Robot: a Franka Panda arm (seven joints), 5 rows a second.
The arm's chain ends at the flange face. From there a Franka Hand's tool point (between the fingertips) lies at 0.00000 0.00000 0.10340 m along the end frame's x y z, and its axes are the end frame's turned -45 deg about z.
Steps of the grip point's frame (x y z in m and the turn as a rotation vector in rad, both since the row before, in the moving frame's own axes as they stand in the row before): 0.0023 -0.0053 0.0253 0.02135 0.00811 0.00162; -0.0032 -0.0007 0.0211 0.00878 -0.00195 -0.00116; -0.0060 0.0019 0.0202 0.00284 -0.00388 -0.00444; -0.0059 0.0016 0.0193 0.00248 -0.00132 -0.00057; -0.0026 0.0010 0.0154 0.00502 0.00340 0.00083; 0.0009 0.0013 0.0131 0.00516 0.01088 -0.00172; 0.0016 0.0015 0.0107 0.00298 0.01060 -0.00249; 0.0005 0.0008 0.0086 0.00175 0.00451 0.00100
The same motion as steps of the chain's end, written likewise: -0.0012 -0.0032 0.0253 0.02083 -0.00936 0.00162; -0.0020 0.0023 0.0211 0.00483 -0.00759 -0.00116; -0.0024 0.0055 0.0202 -0.00074 -0.00475 -0.00444; -0.0028 0.0054 0.0193 0.00082 -0.00269 -0.00057; -0.0010 0.0032 0.0154 0.00595 -0.00115 0.00083; 0.0011 0.0015 0.0131 0.01134 0.00404 -0.00172; 0.0016 0.0009 0.0107 0.00960 0.00539 -0.00249; 0.0007 0.0007 0.0086 0.00443 0.00195 0.00100
